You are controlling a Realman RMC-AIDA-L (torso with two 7-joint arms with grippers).
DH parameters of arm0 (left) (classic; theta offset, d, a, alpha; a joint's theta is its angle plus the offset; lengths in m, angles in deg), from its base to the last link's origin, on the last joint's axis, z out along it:
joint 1: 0 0.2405 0 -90
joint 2: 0 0 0 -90
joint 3: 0 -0.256 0 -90
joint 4: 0 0 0 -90
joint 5: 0 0.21 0 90
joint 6: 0 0 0 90
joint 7: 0 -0.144 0 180
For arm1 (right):
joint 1: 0 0.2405 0 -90
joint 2: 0 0 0 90
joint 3: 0 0.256 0 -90
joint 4: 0 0 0 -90
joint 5: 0 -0.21 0 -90
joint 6: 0 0 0 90
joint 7: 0 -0.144 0 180
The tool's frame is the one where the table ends.
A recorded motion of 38 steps. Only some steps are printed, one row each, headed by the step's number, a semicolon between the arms.
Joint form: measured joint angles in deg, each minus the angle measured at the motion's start. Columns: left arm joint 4, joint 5, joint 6, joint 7, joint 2, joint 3, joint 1; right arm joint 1, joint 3, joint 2, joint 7, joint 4, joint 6, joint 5.
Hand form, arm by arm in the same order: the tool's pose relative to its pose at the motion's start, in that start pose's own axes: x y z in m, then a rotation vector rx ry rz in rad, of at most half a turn. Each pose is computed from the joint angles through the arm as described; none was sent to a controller.
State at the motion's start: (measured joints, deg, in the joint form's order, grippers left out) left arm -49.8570 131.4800 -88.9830 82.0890 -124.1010 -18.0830 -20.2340; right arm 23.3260 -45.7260 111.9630 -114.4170 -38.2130 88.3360 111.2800
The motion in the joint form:
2: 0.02 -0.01 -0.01 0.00 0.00 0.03 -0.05; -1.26 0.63 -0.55 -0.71 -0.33 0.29 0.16
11: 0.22 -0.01 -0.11 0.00 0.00 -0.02 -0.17; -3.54 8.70 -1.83 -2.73 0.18 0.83 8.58
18: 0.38 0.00 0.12 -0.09 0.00 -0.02 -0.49; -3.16 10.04 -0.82 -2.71 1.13 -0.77 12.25
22: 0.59 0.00 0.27 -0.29 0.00 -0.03 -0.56; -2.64 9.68 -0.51 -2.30 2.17 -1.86 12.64
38: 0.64 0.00 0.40 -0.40 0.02 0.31 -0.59; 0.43 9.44 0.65 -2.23 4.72 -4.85 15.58
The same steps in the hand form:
2: 0.0003 0.0000 0.0002 -0.0005 0.0008 0.0002; 0.0049 -0.0043 -0.0099 0.0193 -0.0075 0.0246
11: 0.0006 0.0007 0.0013 -0.0061 0.0015 -0.0003; 0.0264 -0.0252 -0.0438 0.1323 -0.0037 0.1302
18: 0.0022 0.0004 0.0030 -0.0067 0.0028 0.0037; 0.0362 -0.0297 -0.0373 0.1606 0.0246 0.1541
22: 0.0021 0.0004 0.0038 -0.0073 0.0030 0.0055; 0.0378 -0.0306 -0.0309 0.1620 0.0337 0.1541
38: 0.0020 -0.0004 0.0032 -0.0017 0.0061 0.0043; 0.0346 -0.0308 -0.0075 0.1659 0.0770 0.1455

